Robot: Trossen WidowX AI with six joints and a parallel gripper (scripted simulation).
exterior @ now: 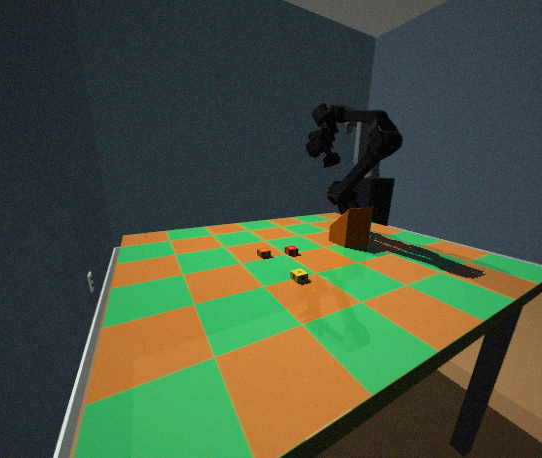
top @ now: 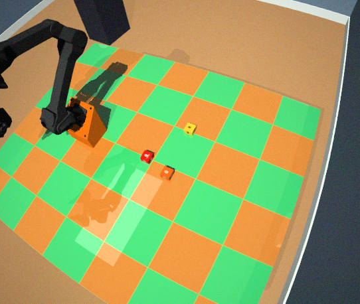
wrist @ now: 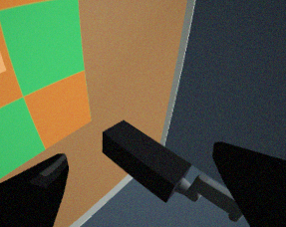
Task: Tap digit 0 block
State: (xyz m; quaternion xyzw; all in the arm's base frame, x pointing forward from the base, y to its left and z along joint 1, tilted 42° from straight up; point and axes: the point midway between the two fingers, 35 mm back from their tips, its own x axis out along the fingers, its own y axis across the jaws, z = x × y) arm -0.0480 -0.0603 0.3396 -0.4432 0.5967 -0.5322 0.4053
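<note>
My gripper tip is now 330 mm to the right of the red block, 300 mm short of it and 290 mm above it.
</note>
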